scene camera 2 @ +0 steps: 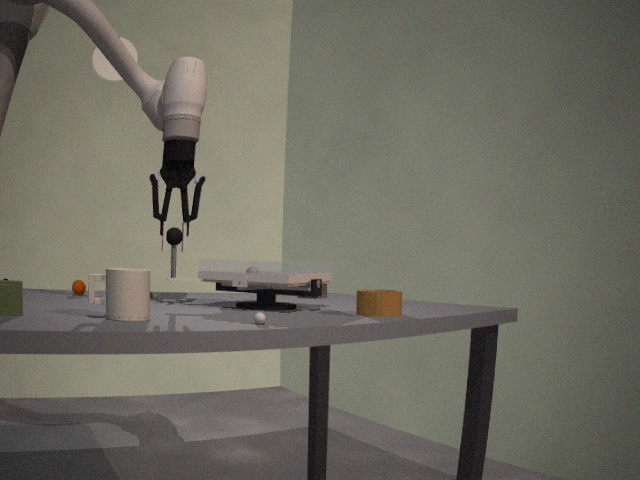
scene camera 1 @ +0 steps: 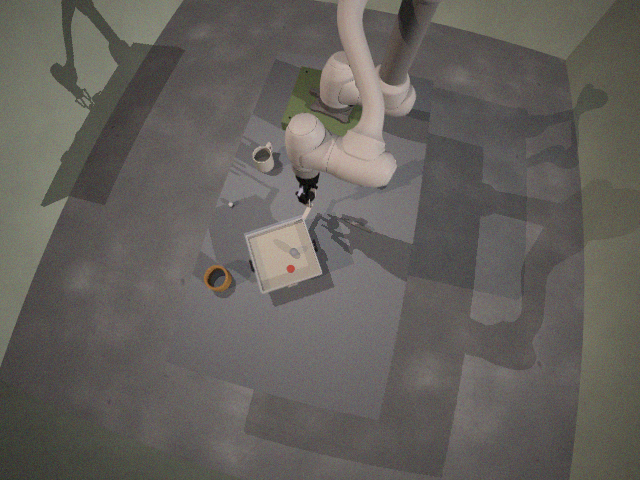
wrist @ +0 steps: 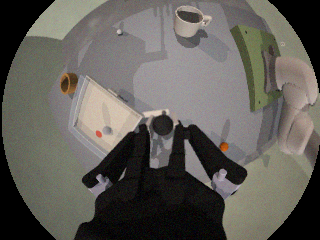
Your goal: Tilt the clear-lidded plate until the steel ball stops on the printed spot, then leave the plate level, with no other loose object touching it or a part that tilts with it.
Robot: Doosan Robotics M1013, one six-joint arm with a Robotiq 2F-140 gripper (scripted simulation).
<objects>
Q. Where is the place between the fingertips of the gripper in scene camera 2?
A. At 173,251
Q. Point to a white mug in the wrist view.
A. At 182,27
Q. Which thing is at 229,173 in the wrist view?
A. The gripper.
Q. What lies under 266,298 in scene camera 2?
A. A black pivot stand.
</objects>
